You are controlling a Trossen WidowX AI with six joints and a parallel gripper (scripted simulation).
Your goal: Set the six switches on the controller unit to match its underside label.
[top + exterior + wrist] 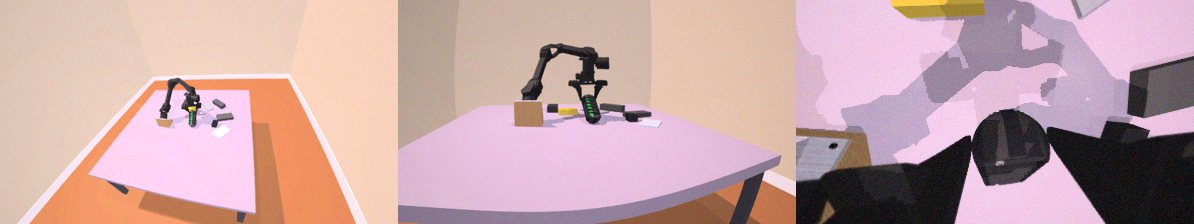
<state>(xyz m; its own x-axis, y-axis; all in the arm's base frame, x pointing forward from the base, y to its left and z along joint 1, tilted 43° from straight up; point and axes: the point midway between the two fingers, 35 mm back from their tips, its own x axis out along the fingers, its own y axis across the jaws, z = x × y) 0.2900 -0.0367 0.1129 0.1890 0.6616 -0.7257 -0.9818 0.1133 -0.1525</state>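
My gripper tip is 6 cm past the yellow block, 17 cm to the right of it and 8 cm above it. From my gripper tip the other things lie so: grey plate (12 cm ahead, 22 cm to the left, 9 cm below); then small dark cube (21 cm ahead, 8 cm to the right, 8 cm below); then flat dark module (30 cm ahead, 2 cm to the left, 8 cm below).
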